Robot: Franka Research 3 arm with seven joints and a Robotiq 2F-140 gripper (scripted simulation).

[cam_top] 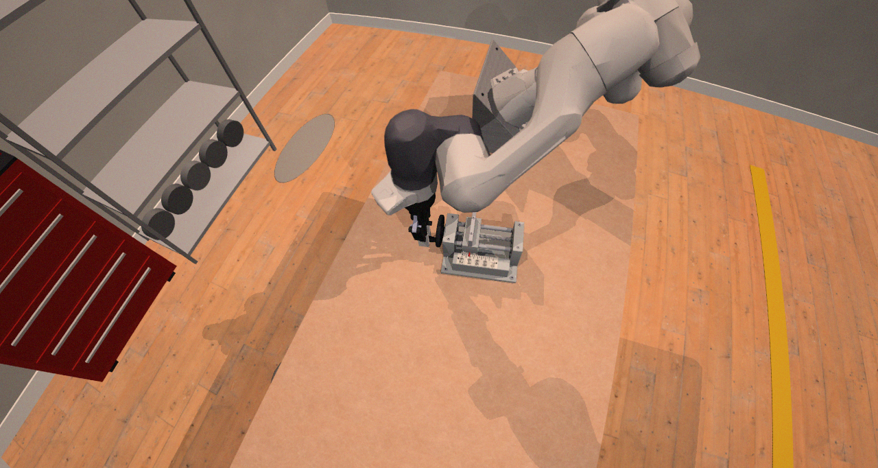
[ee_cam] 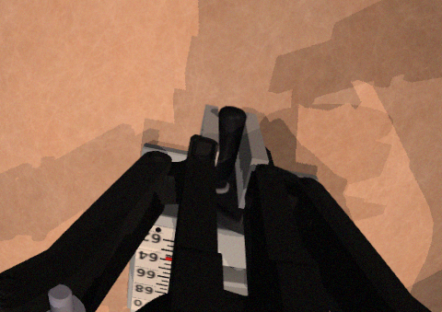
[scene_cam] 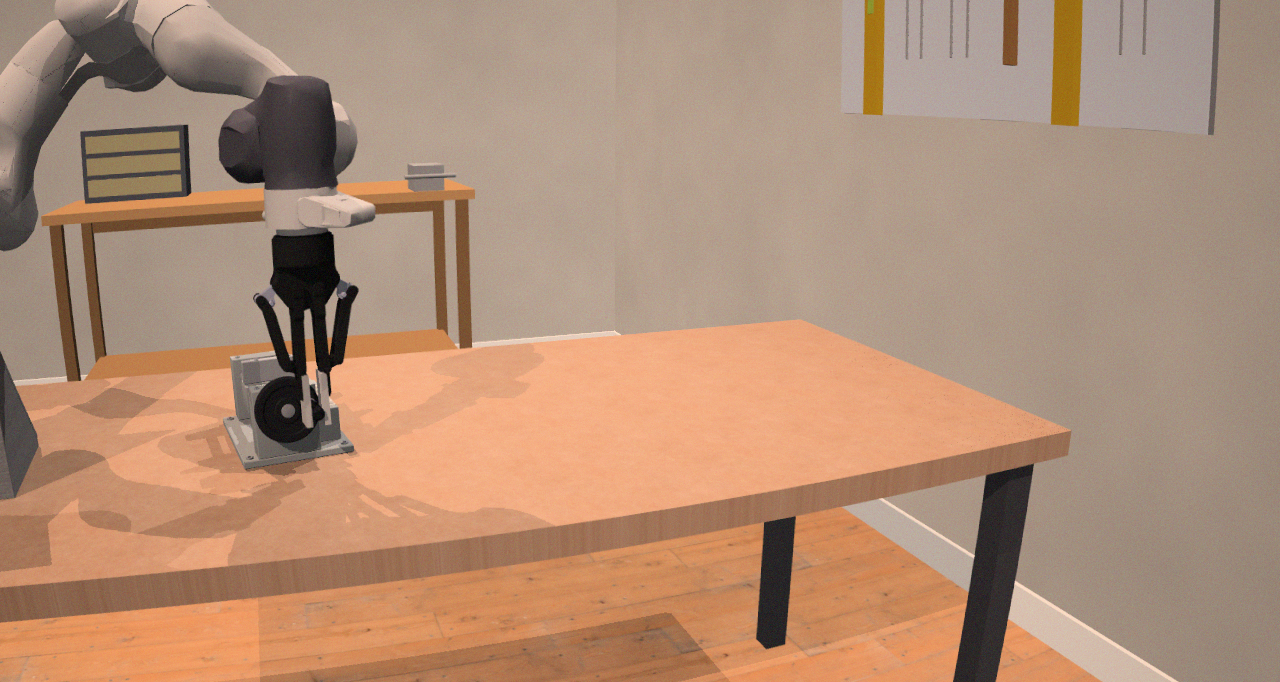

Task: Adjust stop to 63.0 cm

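My hand is 11 cm to the right of the sliding stop, 5 cm past it and 1 cm above it. From my hand the other things lie so: black handwheel (2 cm to the left, 2 cm below, 1 cm behind).
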